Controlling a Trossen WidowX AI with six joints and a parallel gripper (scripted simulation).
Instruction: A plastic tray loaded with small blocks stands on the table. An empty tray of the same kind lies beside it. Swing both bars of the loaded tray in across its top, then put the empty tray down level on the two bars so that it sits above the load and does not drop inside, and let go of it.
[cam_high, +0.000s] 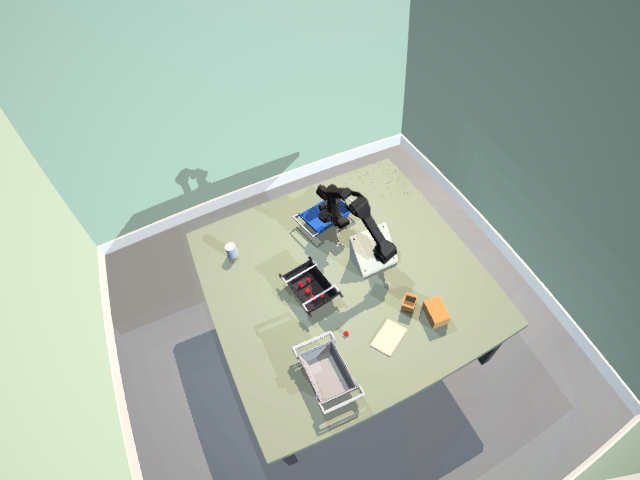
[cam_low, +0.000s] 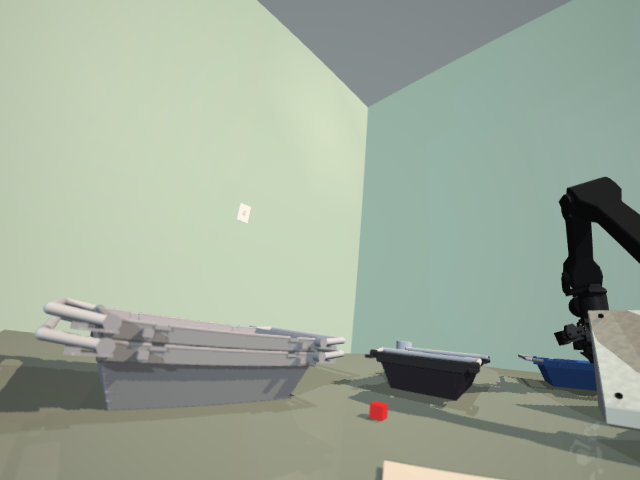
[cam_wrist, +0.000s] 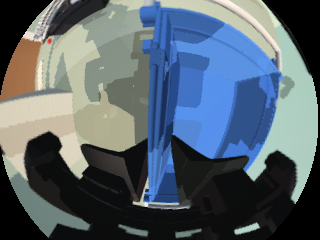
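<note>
The blue tray is 10 mm ahead of my gripper tip, 60 mm to the right of it and 30 mm above it. The rest, counted from my gripper tip: sheet: 90 mm ahead, 680 mm to the left, 10 mm below.
</note>
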